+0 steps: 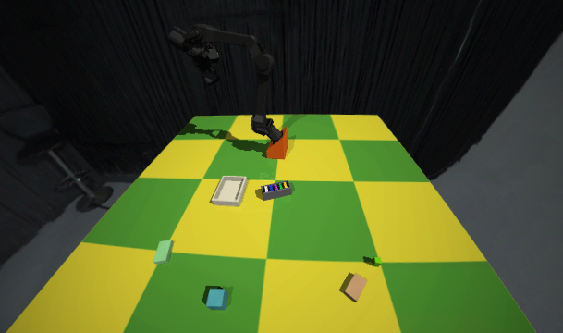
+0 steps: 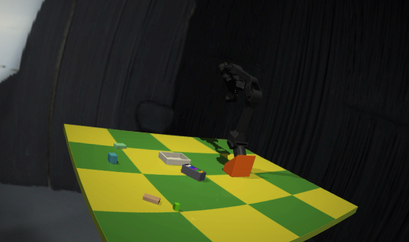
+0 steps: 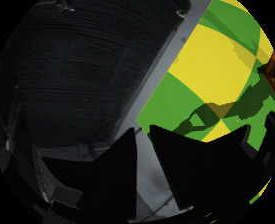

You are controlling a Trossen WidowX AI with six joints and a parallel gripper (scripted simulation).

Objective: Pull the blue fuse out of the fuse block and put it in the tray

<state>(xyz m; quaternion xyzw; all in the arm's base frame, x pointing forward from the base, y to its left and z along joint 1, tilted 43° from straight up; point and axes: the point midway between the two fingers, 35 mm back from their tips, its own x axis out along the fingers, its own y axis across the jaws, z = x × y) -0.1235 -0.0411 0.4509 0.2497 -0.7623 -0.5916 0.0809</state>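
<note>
Right now my gripper tip is 48 cm short of the blue fuse, 31 cm to the right of it and 33 cm above it. Round my gripper tip: green fuse: 47 cm ahead, 35 cm to the left, 33 cm below; then purple fuse: 47 cm ahead, 33 cm to the left, 33 cm below; then white tray: 46 cm ahead, 15 cm to the left, 35 cm below.
</note>
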